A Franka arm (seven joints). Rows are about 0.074 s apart.
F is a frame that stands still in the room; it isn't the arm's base.
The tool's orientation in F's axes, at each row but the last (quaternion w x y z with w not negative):
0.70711 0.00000 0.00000 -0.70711
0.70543 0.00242 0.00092 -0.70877
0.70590 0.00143 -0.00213 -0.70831
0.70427 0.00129 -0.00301 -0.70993
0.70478 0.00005 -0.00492 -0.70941
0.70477 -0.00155 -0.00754 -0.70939
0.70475 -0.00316 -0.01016 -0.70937
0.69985 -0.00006 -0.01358 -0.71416
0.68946 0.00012 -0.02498 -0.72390
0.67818 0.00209 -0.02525 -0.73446
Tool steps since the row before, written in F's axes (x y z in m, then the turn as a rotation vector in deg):
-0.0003 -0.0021 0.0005 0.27 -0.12 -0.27
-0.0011 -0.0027 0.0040 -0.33 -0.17 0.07
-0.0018 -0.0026 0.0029 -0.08 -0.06 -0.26
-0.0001 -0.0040 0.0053 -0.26 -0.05 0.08
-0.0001 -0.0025 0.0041 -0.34 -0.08 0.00
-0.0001 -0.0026 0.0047 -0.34 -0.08 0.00
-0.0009 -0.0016 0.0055 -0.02 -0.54 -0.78
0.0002 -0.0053 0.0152 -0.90 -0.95 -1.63
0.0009 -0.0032 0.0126 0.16 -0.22 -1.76
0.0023 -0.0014 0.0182 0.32 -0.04 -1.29
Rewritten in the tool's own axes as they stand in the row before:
0.0021 -0.0003 0.0005 0.12 0.27 -0.27
0.0027 -0.0011 0.0040 0.17 -0.33 0.07
0.0026 -0.0018 0.0029 0.06 -0.08 -0.26
0.0040 0.0000 0.0053 0.05 -0.26 0.08
0.0025 -0.0001 0.0041 0.08 -0.34 0.00
0.0027 0.0000 0.0047 0.08 -0.34 0.00
0.0017 -0.0008 0.0055 0.53 -0.02 -0.79
0.0056 0.0006 0.0151 0.94 -0.91 -1.63
0.0036 0.0015 0.0124 0.15 0.11 -1.77
0.0018 0.0031 0.0180 -0.03 0.27 -1.30

